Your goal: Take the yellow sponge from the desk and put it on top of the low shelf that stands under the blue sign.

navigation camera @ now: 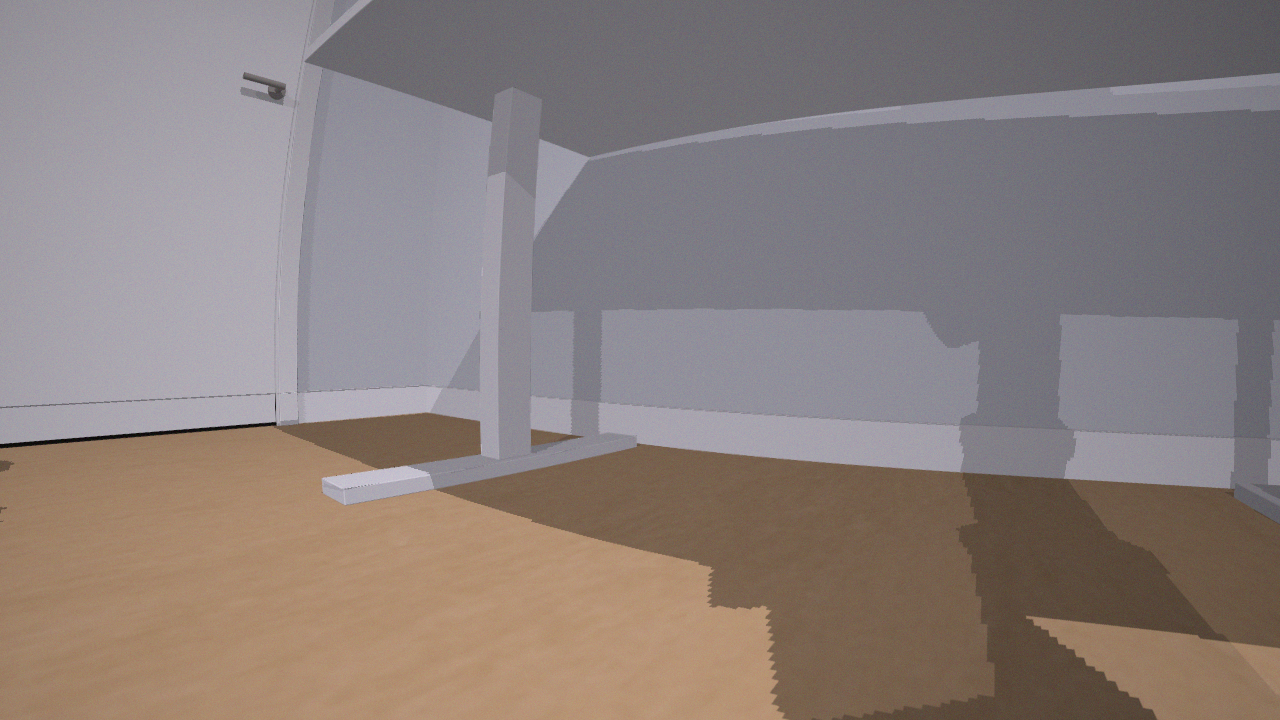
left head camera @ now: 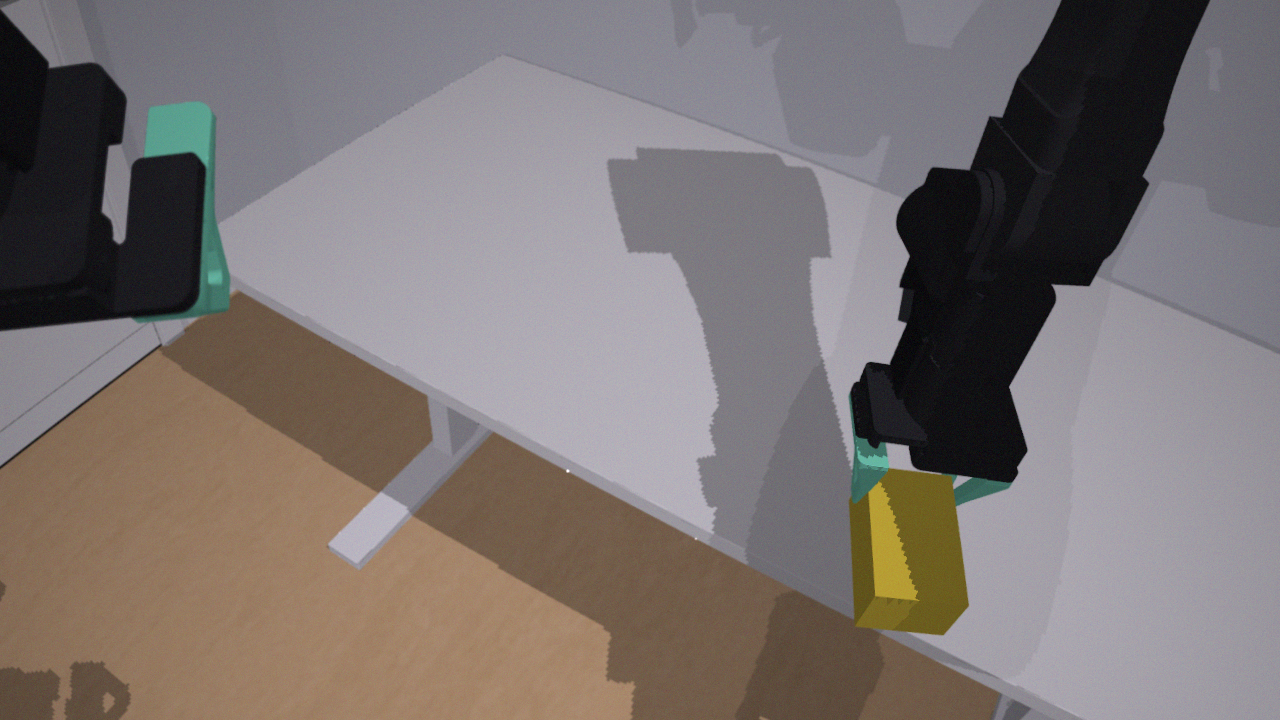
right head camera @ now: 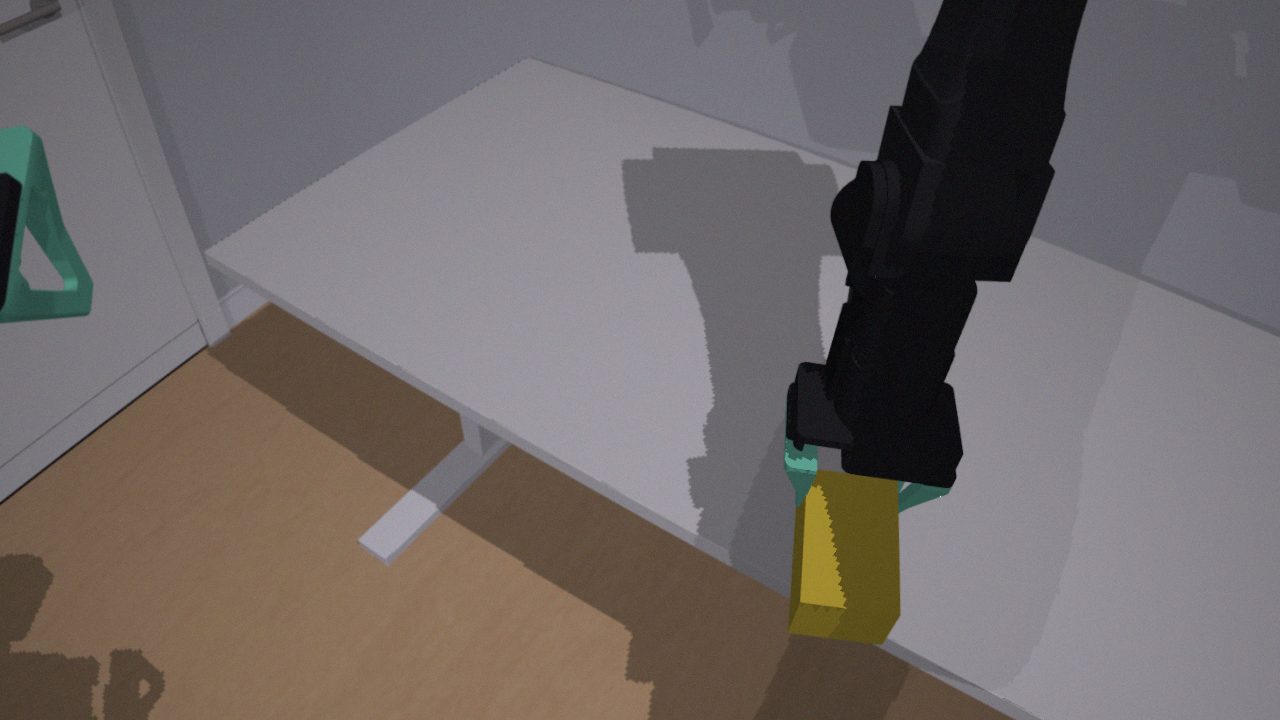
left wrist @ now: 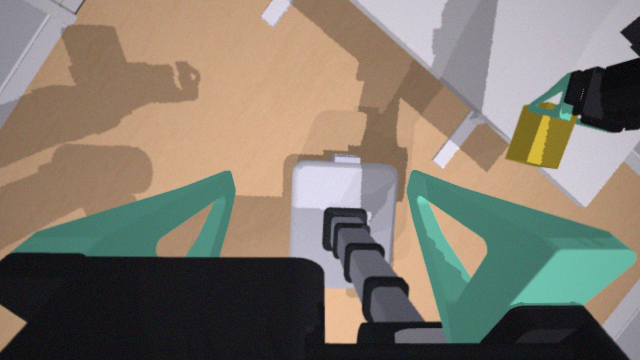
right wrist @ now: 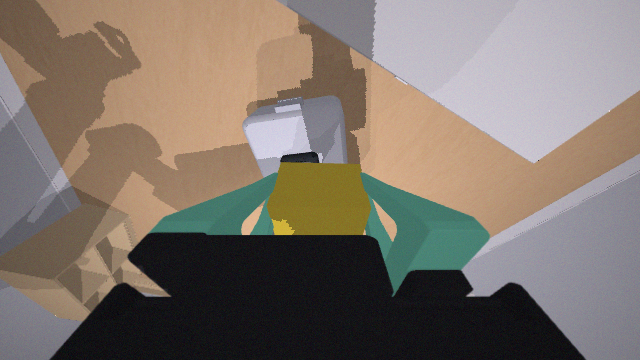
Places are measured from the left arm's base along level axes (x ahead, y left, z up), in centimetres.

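Pixels of known places: left gripper, between the fingertips: [left head camera: 101, 306] [left wrist: 320, 180]; right gripper, between the fingertips: [left head camera: 895, 501] [right head camera: 842, 505] [left wrist: 544, 111] [right wrist: 319, 179].
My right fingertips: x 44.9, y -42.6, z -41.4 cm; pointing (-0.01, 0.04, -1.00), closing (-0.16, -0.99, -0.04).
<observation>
For each thing: its top centre in the pictures, then the offset to it from my right fingertips. "*": a spot on its surface instead. Level surfaces: height alone.
- yellow sponge, centre of its top: [right head camera: 852, 532] [left head camera: 917, 526] [right wrist: 317, 252] [left wrist: 555, 135] dx -4.4, dy +0.7, dz +3.2 cm
- white desk, height of its surface: dz -27.6 cm
- desk leg with a long foot, a spot on its surface: [navigation camera: 505, 295] * dx +84.7, dy +43.0, dz -69.0 cm
The yellow sponge [left head camera: 921, 555] [right head camera: 850, 555] [left wrist: 542, 137] [right wrist: 320, 195] is a thick block held between the green fingers of my right gripper [left head camera: 905, 488] [right head camera: 850, 488] [right wrist: 319, 179]. It hangs in the air above the front edge of the white desk [left head camera: 501, 295] [right head camera: 519, 295] [left wrist: 582, 192] [right wrist: 525, 110]. My left gripper [left wrist: 320, 180] is open, with nothing between its fingers, away from the desk. In the head camera views it shows in part at the left edge. The low shelf and the blue sign do not show in these views.
A desk leg with a long foot [left head camera: 380, 523] [right head camera: 407, 519] [navigation camera: 505, 295] stands on the wooden floor. A white door [navigation camera: 134, 223] is at the left. My grey wheeled base [left wrist: 325, 185] [right wrist: 280, 132] is below. A tan box-like object with compartments [right wrist: 75, 250] stands at the lower left in the right wrist view.
</observation>
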